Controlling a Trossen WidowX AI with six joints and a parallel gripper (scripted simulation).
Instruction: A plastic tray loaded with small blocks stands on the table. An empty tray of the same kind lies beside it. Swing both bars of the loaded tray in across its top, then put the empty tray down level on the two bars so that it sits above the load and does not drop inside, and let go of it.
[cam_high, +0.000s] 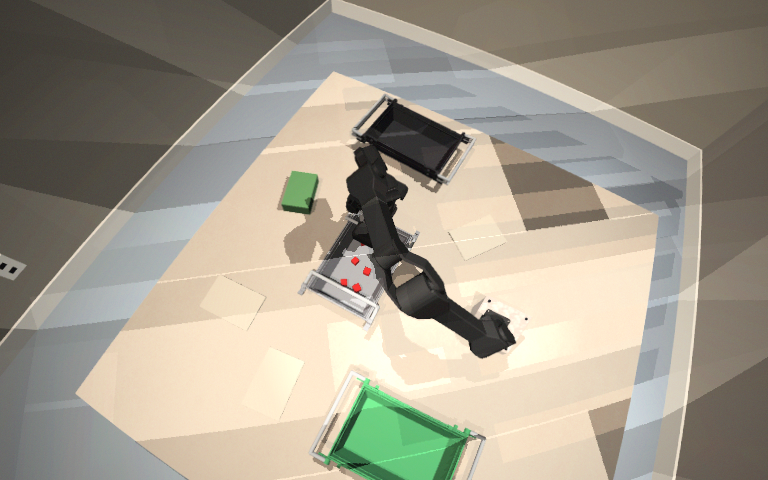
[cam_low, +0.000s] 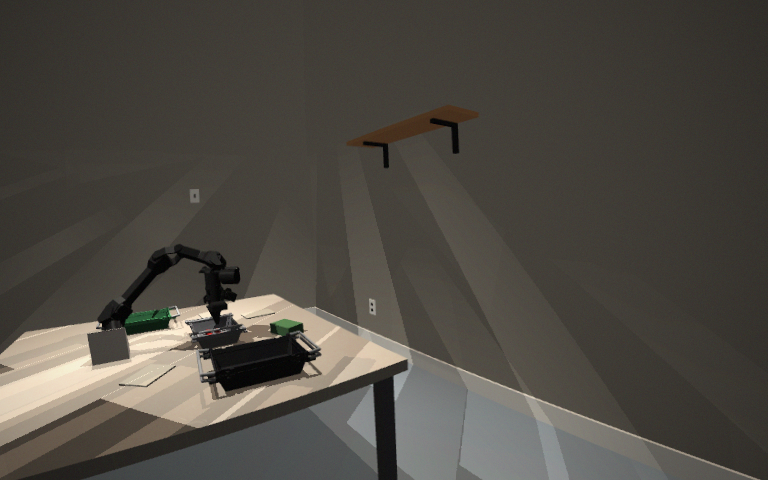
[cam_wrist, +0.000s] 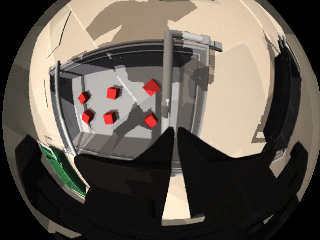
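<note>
The green tray lies 290 mm behind my gripper tip, 450 mm to the left of it and 40 mm below it. The rest, counted from my gripper tip: green block 270 mm ahead, 20 mm to the right, 70 mm below.
</note>
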